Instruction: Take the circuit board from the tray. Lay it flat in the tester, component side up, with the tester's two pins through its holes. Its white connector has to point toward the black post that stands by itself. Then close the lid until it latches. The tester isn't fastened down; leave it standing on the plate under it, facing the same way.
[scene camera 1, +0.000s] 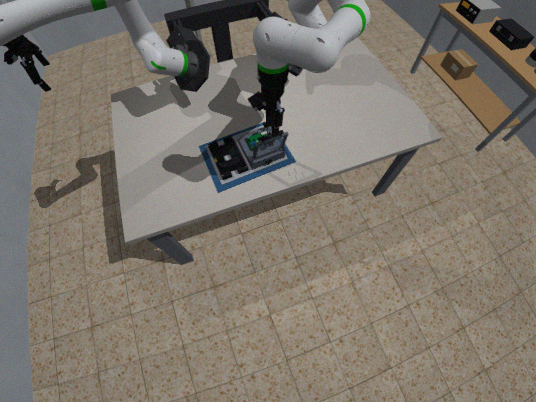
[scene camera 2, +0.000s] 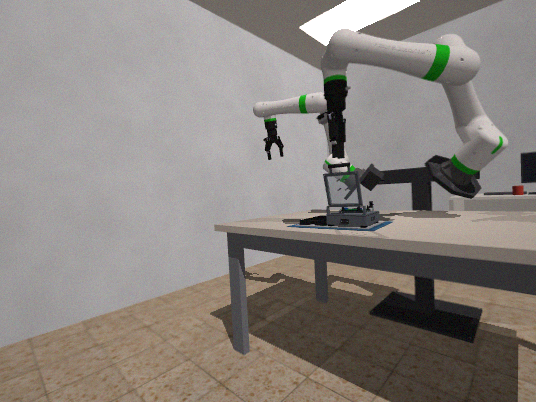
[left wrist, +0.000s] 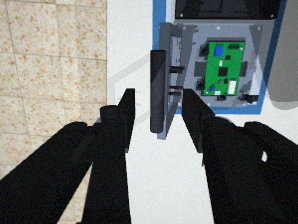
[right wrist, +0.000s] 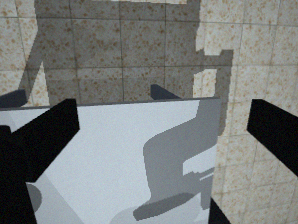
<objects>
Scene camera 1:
my left gripper: 272, 130
my right gripper: 47, 77
grey tester: 266, 159
</objects>
